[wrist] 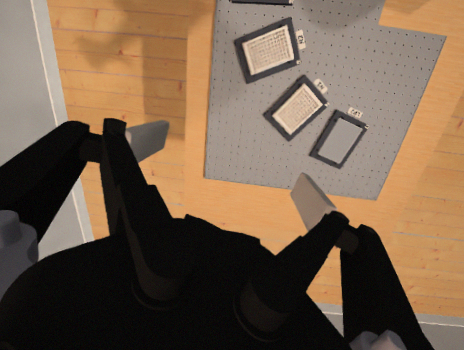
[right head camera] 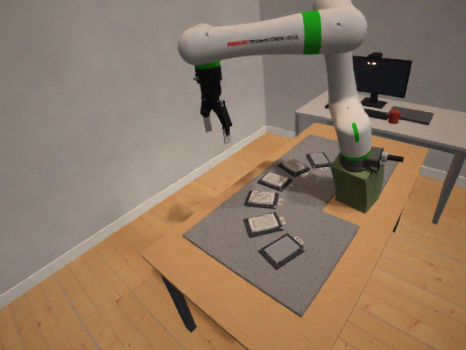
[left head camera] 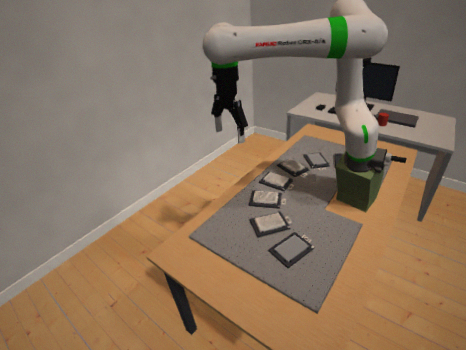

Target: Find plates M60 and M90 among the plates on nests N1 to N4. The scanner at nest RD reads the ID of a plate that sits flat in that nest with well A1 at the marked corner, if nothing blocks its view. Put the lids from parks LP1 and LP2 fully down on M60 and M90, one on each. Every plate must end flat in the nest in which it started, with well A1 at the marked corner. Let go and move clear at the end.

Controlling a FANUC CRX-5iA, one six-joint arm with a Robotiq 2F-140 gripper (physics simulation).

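Places are measured from the arm's base along level axes (x back, y right, z up), in centimetres.
Where they show: gripper, fingertip midpoint: (wrist: 232,160) (right head camera: 217,136) (left head camera: 229,136); arm's base, origin of the base link: (right head camera: 356,158) (left head camera: 360,159).
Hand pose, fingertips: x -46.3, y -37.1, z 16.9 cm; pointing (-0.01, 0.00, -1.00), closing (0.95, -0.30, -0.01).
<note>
Things, the pixels of their top centre, and the offset from my fingertips. Level surfaces: height alone.
- N1, middle of its top: (wrist: 297,110) (right head camera: 262,221) (left head camera: 269,220) dz -42.2, dx +16.8, dy +4.0 cm
- N2, middle of its top: (wrist: 268,50) (right head camera: 261,196) (left head camera: 265,196) dz -42.2, dx +6.2, dy +19.3 cm
- third plate, middle of its top: (right head camera: 274,178) (left head camera: 276,178) dz -42.2, dx +3.5, dy +36.8 cm
- darker-looking fourth plate, middle of its top: (right head camera: 293,164) (left head camera: 292,164) dz -42.2, dx +6.1, dy +55.0 cm
- grey perforated mat, its level: dz -44.8 cm
My gripper (left head camera: 230,132) (right head camera: 218,133) (wrist: 232,160) is open and empty, high above and left of the nests. Four pale plates sit in dark nests in a curved row: one in N1 (left head camera: 270,222) (right head camera: 263,223) (wrist: 299,108), one in N2 (left head camera: 266,198) (right head camera: 262,198) (wrist: 269,50), then a third plate (left head camera: 276,180) (right head camera: 274,180) and a darker-looking fourth plate (left head camera: 293,167) (right head camera: 294,167). A grey lid (left head camera: 292,248) (right head camera: 282,251) (wrist: 341,139) lies in the front park, whose label looks like LP2. Another grey lid (left head camera: 316,160) (right head camera: 318,159) lies in the far park. Plate IDs are unreadable. I cannot make out nest RD.
The nests stand on a grey perforated mat (left head camera: 330,280) (right head camera: 305,295) (wrist: 395,100) on a wooden table. The arm's green base block (left head camera: 357,189) (right head camera: 356,190) stands right of the far nests. Behind is a desk with a monitor (left head camera: 381,80) (right head camera: 382,76) and red cup (left head camera: 383,119) (right head camera: 394,117).
</note>
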